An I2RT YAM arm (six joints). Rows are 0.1 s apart.
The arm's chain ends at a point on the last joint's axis. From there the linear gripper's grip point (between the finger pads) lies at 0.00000 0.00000 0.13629 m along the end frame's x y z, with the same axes.
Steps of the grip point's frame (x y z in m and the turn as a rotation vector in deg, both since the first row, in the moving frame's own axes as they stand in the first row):
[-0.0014, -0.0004, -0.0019, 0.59, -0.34, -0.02]
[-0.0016, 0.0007, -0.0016, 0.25, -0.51, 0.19]
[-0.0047, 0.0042, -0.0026, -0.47, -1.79, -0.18]
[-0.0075, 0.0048, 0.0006, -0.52, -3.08, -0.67]
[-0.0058, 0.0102, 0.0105, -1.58, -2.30, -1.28]
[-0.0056, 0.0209, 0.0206, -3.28, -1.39, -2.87]
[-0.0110, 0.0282, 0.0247, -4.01, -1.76, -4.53]
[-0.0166, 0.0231, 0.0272, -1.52, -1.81, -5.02]
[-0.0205, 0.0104, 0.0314, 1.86, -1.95, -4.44]
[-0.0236, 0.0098, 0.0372, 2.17, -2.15, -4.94]
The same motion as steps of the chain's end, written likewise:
[-0.0006, 0.0010, -0.0019, 0.59, -0.34, -0.02]
[-0.0004, 0.0013, -0.0016, 0.25, -0.51, 0.19]
[-0.0004, 0.0031, -0.0025, -0.47, -1.79, -0.18]
[-0.0002, 0.0035, 0.0008, -0.52, -3.08, -0.67]
[-0.0004, 0.0064, 0.0107, -1.58, -2.30, -1.28]
[-0.0025, 0.0130, 0.0209, -3.28, -1.39, -2.87]
[-0.0072, 0.0185, 0.0251, -4.01, -1.76, -4.53]
[-0.0125, 0.0193, 0.0273, -1.52, -1.81, -5.02]
[-0.0157, 0.0146, 0.0316, 1.86, -1.95, -4.44]
[-0.0183, 0.0147, 0.0374, 2.17, -2.15, -4.94]

